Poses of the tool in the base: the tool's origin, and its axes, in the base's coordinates. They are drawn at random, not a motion.
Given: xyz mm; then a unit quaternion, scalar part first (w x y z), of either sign.
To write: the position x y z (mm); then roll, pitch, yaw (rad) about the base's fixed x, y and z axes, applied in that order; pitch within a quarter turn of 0, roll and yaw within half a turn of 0. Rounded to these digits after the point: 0 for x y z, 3 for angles.
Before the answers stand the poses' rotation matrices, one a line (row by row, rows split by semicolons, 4 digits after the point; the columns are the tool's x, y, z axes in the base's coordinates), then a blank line. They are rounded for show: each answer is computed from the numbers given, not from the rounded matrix.
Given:
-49 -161 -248 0.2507 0.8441 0.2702 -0.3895
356 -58 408 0.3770 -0.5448 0.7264 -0.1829
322 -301 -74 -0.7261 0.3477 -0.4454 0.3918
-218 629 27 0.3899 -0.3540 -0.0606 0.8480
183 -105 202 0.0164 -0.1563 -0.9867 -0.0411
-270 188 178 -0.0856 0.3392 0.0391 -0.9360
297 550 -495 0.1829 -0.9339 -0.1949 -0.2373
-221 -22 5 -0.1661 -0.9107 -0.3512 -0.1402
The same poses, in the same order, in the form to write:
0.5506 0.6514 -0.5220; 0.2608 -0.7283 -0.6337; -0.7930 0.2127 -0.5709
-0.1222 -0.6535 0.7470; -0.9293 0.3395 0.1451; -0.3484 -0.6765 -0.6489
0.2962 0.2592 0.9193; -0.8787 0.4512 0.1559; -0.3744 -0.8539 0.3615
-0.4454 -0.6183 -0.6476; 0.7041 -0.6886 0.1733; -0.5531 -0.3788 0.7421
-0.9506 0.3098 -0.0195; 0.3071 0.9478 0.0862; 0.0452 0.0760 -0.9961
-0.7552 -0.1337 -0.6417; 0.1868 -0.9823 -0.0151; -0.6283 -0.1313 0.7668
0.8114 0.4509 0.3720; 0.2773 -0.8571 0.4342; 0.5146 -0.2491 -0.8205
0.7140 0.5931 0.3720; 0.6863 -0.6981 -0.2041; 0.1387 0.4010 -0.9055

-49 -161 -248 2.785 0.916 0.442
356 -58 408 -2.335 0.356 -1.702
322 -301 -74 -1.170 0.384 -1.246
-218 629 27 -0.472 0.586 2.135
183 -105 202 3.065 -0.045 2.829
-270 188 178 -0.170 0.679 2.899
297 550 -495 -2.847 -0.541 0.329
-221 -22 5 2.725 -0.139 0.766

